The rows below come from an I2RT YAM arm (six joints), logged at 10 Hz.
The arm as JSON. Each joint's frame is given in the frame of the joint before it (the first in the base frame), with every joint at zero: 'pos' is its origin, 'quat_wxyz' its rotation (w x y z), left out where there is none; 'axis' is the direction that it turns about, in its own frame. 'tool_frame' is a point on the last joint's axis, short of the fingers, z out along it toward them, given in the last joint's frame.
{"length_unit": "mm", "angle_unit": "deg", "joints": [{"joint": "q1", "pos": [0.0, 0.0, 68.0], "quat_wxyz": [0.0, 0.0, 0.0, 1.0], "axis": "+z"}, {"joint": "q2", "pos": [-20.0, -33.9, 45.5], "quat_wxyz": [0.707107, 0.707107, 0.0, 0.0], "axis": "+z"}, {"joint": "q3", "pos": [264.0, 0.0, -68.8], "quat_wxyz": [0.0, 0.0, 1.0, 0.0], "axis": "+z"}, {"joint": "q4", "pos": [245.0, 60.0, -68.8], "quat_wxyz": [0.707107, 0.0, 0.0, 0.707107], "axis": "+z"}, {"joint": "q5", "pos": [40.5, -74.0, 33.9], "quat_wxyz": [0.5, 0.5, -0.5, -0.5], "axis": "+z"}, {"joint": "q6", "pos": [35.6, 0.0, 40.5], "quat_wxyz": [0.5, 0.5, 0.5, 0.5], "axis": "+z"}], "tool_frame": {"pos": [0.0, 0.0, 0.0], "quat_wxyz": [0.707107, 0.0, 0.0, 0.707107]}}
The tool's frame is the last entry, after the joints.
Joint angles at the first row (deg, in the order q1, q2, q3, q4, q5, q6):
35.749 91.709 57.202 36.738 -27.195 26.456
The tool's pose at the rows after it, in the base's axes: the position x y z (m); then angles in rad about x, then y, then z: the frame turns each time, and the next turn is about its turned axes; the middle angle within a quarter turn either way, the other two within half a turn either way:
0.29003 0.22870 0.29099 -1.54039 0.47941 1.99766
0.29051 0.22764 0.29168 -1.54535 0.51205 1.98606
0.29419 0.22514 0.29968 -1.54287 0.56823 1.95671
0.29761 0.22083 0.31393 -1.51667 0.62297 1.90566
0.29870 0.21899 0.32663 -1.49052 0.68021 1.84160
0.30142 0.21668 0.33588 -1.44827 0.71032 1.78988
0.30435 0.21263 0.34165 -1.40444 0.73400 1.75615
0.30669 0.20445 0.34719 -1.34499 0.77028 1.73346
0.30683 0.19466 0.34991 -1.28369 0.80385 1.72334
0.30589 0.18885 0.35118 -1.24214 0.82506 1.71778
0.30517 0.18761 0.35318 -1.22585 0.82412 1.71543
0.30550 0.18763 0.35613 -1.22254 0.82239 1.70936
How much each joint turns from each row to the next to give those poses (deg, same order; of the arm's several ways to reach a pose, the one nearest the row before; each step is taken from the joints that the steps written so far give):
0.023 -0.088 -0.148 -0.440 0.456 -0.416
-0.017 -0.265 0.039 -0.634 1.847 -0.943
-0.398 -0.443 1.447 -1.836 2.823 -1.578
-0.620 -0.864 1.971 -1.618 2.559 -1.629
-0.026 -0.749 1.764 -1.463 3.317 -2.438
-0.395 -0.092 1.279 0.404 1.485 -0.909
-0.688 -0.043 0.517 1.217 0.895 0.240
-1.134 -0.548 -0.216 1.866 1.344 1.688
-1.195 -0.963 -1.207 2.329 1.247 2.550
-0.615 -0.707 -0.943 1.537 1.002 1.784
-0.110 -0.253 -0.049 0.432 0.025 0.688
-0.033 -0.033 0.586 -0.462 -0.088 -0.174

